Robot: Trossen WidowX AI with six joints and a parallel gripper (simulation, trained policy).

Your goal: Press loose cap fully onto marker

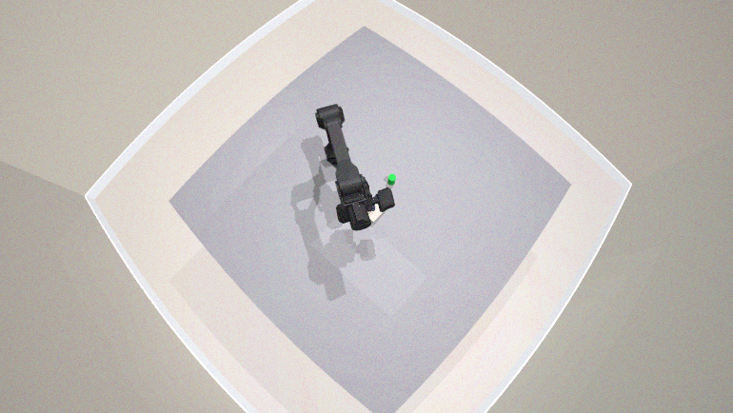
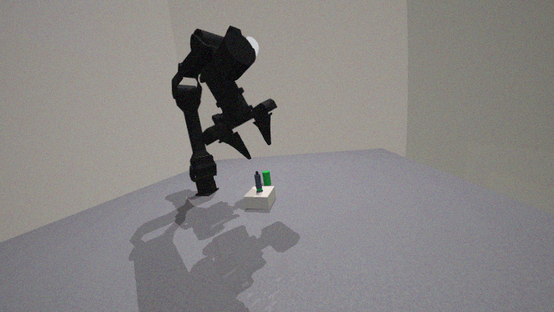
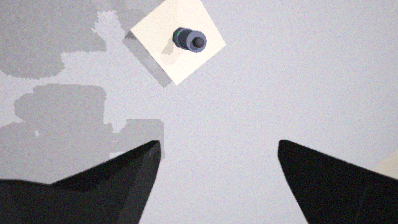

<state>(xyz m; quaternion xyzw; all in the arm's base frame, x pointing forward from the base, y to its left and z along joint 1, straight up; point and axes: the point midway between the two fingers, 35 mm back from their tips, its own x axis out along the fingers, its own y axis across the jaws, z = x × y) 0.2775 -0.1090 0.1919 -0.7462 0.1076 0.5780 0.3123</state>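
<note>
My gripper tip is 18 cm to the right of the green cap, 13 cm above it and 6 cm past it. Also, from my gripper tip: white holder block: 14 cm below, 4 cm to the left, 3 cm behind.
</note>
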